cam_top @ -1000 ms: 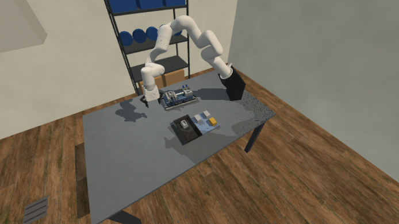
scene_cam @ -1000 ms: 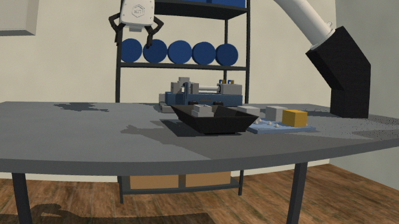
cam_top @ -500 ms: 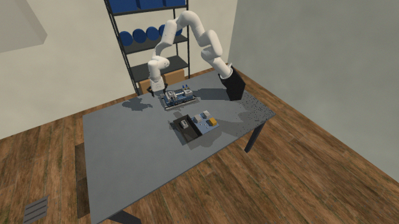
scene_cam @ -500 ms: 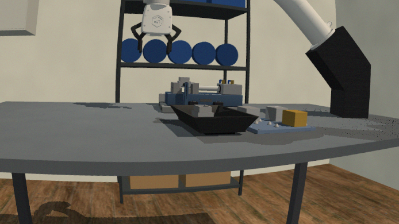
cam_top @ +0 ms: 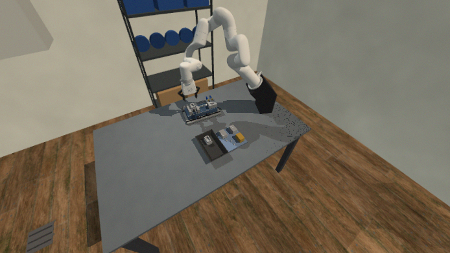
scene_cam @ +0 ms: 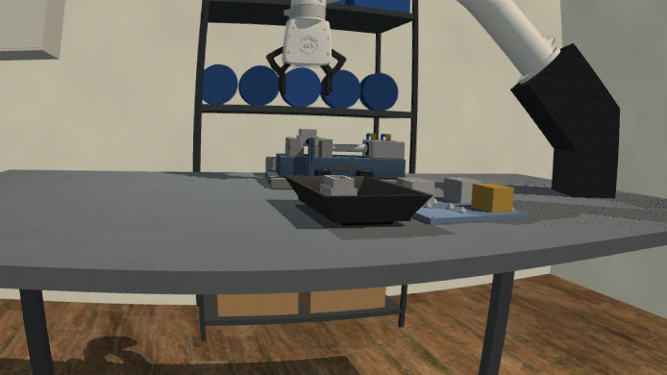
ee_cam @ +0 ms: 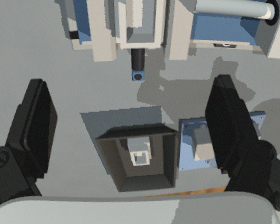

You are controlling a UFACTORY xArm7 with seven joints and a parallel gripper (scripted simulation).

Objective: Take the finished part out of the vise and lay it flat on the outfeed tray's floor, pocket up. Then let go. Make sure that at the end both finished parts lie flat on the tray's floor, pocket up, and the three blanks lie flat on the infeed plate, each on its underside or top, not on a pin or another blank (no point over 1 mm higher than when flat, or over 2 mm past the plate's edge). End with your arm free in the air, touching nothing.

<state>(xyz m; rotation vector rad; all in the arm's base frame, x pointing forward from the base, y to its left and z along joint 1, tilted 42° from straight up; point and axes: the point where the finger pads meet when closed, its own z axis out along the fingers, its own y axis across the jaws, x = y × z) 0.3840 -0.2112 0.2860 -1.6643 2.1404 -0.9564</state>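
The blue vise is 160 mm below my hand, 70 mm behind it and 30 mm to the left of it. From my hand the other things lie so: yellow block 450 mm to the left, 170 mm below, 70 mm behind; blue fixture plate 390 mm to the left, 190 mm below, 40 mm behind.
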